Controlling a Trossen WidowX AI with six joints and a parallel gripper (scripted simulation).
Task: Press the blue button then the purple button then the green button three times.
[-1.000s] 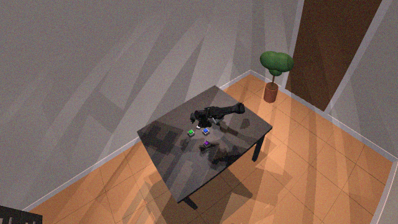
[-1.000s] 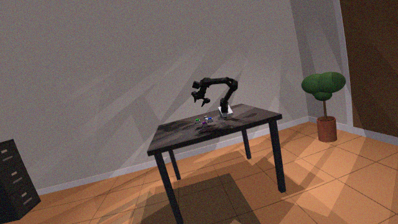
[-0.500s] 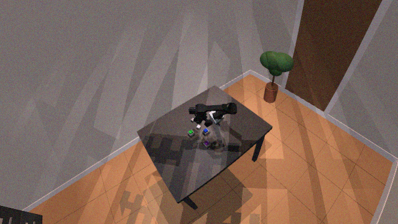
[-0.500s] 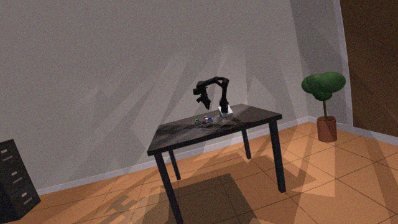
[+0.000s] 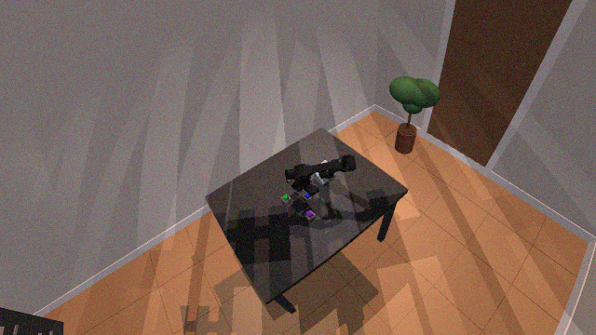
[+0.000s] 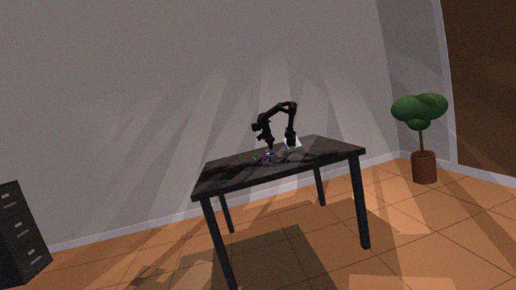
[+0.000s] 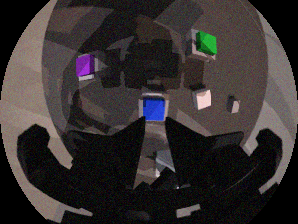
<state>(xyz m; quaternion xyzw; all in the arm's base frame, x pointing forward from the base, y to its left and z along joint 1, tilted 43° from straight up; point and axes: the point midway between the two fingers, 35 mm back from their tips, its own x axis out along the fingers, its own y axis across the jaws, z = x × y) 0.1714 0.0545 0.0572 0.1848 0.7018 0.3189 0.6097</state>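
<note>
The blue button lies 3 cm below my gripper tip. The rest, counted from my gripper tip: green button 13 cm ahead, 7 cm to the right, 3 cm below; then purple button 13 cm to the left, 6 cm ahead, 3 cm below; then white block 9 cm to the right, 6 cm below, 3 cm ahead.
</note>
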